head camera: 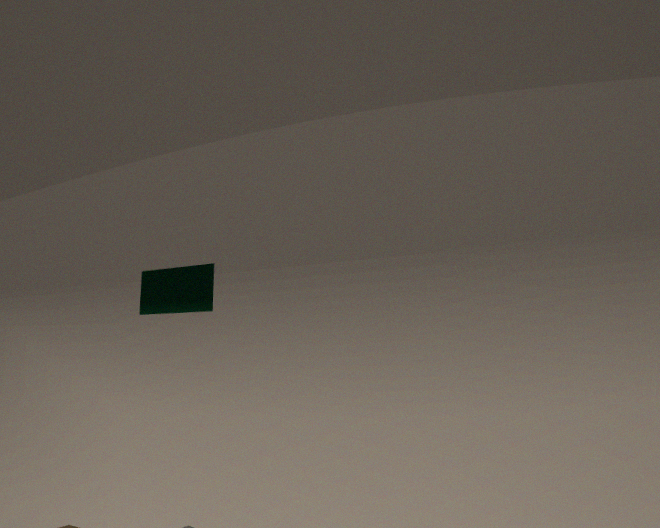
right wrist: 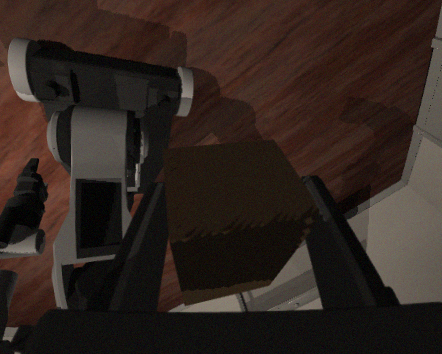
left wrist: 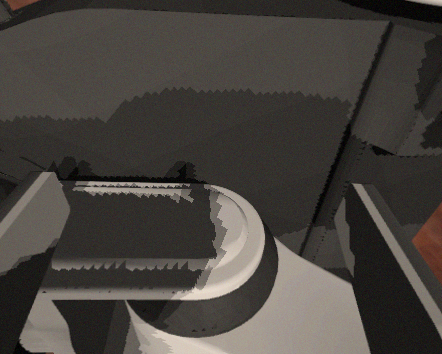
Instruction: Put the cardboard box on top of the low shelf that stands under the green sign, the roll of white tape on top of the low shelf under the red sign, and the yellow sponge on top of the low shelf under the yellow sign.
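Frame: origin at the robot's base, x left, y back, z up, level; millimetres.
Seen in the pictures: left gripper, fingertip midpoint: (right wrist: 39, 171) (left wrist: 204, 196); right gripper, fingertip midpoint: (right wrist: 233, 191); robot's base, origin of the base link: (right wrist: 115, 73).
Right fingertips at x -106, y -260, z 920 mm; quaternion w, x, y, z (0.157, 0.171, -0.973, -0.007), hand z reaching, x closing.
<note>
Offsets run from my right fingertips to a thing's top centre. Level surfaces: height alone.
The green sign @(dz +931, dx -57, dy -1738 mm) (head camera: 177, 289) hangs on the wall, left of the middle of the head view. Small brown tips (head camera: 69, 526) show at that view's bottom edge, too little to tell what they are. In the right wrist view the cardboard box @(dz +33, dx -3, dy +28 mm) (right wrist: 235, 190) is between the fingers of my right gripper (right wrist: 233, 191), which is shut on it, above the floor. In the left wrist view my left gripper (left wrist: 204, 196) stands wide open, with parts of the robot's own body behind it. The white tape, the yellow sponge, the red sign and the yellow sign do not show.
The robot's wheeled base (right wrist: 105, 80) stands on the red-brown wood floor @(dz -920 mm) (right wrist: 300, 65) at the left of the right wrist view. A pale wall (right wrist: 415, 235) with a skirting board runs along the right and lower right. The head view faces high wall and ceiling.
</note>
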